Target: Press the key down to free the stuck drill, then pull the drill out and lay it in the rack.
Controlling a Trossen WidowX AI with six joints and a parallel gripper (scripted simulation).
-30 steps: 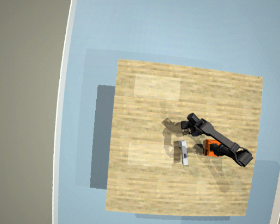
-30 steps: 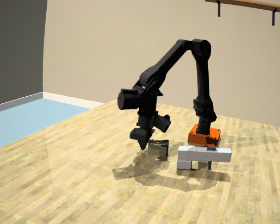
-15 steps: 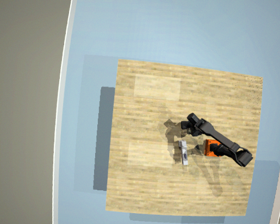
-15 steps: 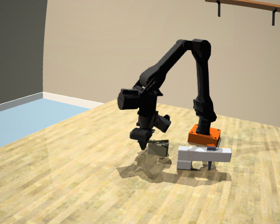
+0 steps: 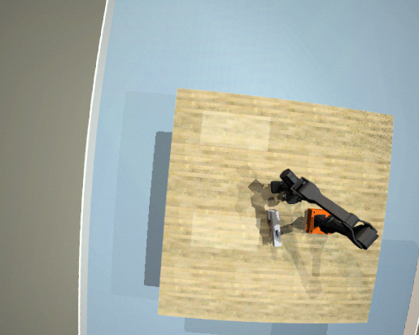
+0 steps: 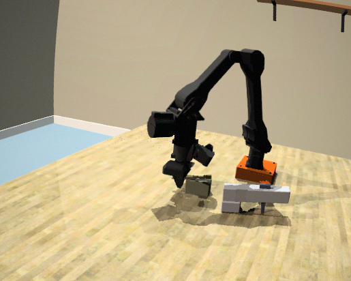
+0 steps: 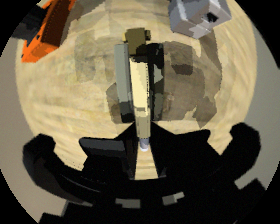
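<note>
My gripper tip is 4 cm to the right of the drill and 4 cm below it. Also, from my gripper tip: housing: 7 cm ahead, 22 cm to the left, 4 cm above; grey slatted rack: 5 cm to the left, 1 cm above; thin dark blue key: 7 cm ahead, 25 cm to the left, 5 cm above.
</note>
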